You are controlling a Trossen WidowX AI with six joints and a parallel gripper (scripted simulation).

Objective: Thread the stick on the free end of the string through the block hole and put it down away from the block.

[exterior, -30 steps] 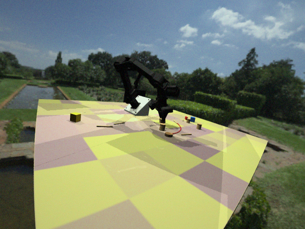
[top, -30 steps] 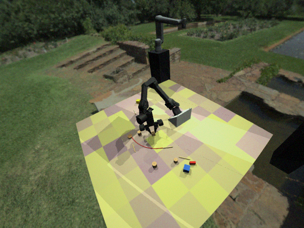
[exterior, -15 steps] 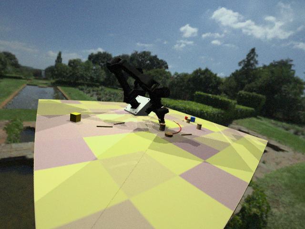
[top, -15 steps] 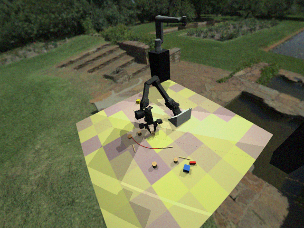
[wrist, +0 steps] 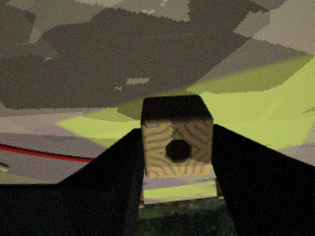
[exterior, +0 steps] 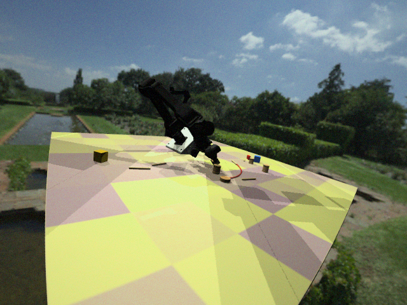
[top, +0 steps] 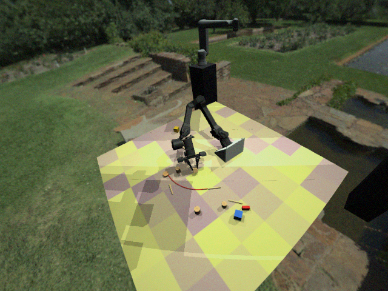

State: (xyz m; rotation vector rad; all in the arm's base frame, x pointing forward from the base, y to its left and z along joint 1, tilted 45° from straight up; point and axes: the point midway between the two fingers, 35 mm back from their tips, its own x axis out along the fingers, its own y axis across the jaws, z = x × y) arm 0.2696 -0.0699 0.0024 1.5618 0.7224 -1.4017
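Right now my gripper tip is right at the wooden block. Round my gripper tip: round wooden button 150 mm ahead, 130 mm to the right, 20 mm below; blue cube 40 mm ahead, 380 mm to the left; wooden cylinder 80 mm ahead, 80 mm to the right.
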